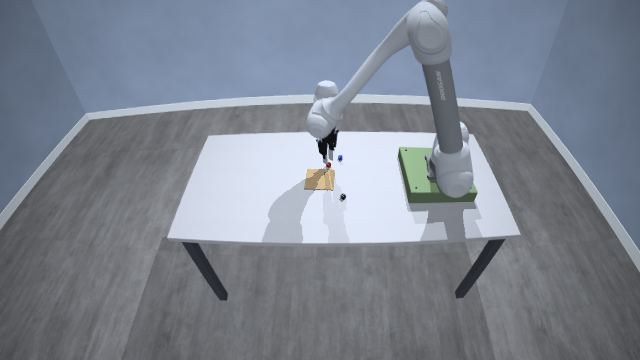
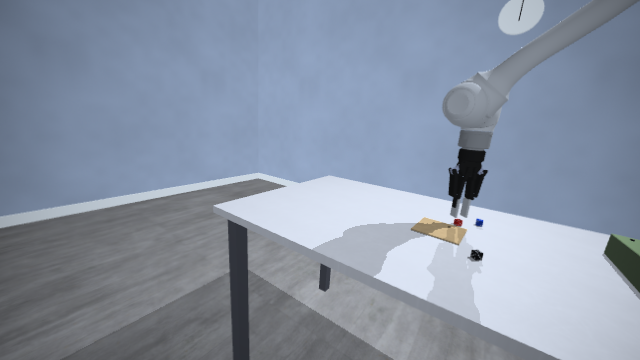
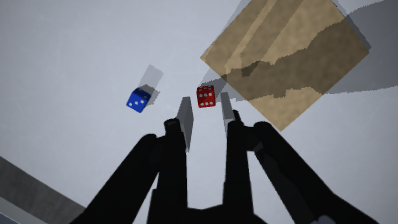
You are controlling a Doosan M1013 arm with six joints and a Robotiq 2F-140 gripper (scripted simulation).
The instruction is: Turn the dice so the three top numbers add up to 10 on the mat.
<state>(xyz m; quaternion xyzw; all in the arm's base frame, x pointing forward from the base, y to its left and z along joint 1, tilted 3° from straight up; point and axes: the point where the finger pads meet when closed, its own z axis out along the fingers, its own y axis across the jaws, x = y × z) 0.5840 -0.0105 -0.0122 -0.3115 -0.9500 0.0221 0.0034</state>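
My hand is 50 mm above the red die. Also, from my hand: black die 210 mm to the left, 100 mm behind, 50 mm below; blue die 60 mm to the right, 60 mm behind, 50 mm below; tan mat 100 mm to the left, 60 mm below, 20 mm ahead.
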